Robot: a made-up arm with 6 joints. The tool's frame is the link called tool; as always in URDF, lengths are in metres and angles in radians.
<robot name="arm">
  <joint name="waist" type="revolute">
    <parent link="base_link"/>
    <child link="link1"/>
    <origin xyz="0 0 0.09" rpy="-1.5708 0 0"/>
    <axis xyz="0 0 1"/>
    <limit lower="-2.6" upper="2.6"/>
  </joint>
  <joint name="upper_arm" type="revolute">
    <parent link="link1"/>
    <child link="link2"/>
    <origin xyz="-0.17 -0.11 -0.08" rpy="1.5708 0 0"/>
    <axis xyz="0 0 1"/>
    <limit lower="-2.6" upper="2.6"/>
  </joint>
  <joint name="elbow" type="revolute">
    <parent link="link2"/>
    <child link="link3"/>
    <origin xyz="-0.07 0.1 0.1" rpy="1.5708 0 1.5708"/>
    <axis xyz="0 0 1"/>
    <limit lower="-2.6" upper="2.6"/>
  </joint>
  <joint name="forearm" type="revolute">
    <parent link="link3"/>
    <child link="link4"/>
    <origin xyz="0.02 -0.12 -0.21" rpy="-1.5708 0 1.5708"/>
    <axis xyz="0 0 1"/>
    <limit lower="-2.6" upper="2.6"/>
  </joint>
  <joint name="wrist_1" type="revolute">
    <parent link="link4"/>
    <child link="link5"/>
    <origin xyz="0.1 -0.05 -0.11" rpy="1.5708 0 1.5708"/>
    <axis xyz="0 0 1"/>
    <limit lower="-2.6" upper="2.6"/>
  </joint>
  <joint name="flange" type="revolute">
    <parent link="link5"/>
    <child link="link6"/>
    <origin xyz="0.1 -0.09 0.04" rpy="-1.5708 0 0"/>
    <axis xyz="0 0 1"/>
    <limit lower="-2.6" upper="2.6"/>
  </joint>
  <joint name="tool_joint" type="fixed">
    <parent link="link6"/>
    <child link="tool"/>
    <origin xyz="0.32 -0.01 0.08" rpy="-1.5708 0 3.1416"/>
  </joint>
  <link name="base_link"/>
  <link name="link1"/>
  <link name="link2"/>
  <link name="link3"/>
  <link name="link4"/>
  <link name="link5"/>
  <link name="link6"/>
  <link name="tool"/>
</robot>
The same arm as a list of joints. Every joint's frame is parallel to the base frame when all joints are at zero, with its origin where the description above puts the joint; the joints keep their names.
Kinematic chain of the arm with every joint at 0, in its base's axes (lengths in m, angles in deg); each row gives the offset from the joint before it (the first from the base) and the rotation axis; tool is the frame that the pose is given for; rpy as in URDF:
waist: xyz 0 0 0.09 axis +y
upper_arm: xyz -0.17 -0.08 0.11 axis +z
elbow: xyz -0.07 0.1 0.1 axis +x
forearm: xyz -0.21 0.02 -0.12 axis -y
wrist_1: xyz 0.05 0.11 0.1 axis +z
flange: xyz -0.1 0.09 0.04 axis -y
tool: xyz -0.32 -0.08 0.01 rpy 0 0 0
Joint limits (deg, base to tool): -148.97..148.97 -148.97..148.97 -148.97..148.97 -148.97..148.97 -148.97..148.97 -148.97..148.97

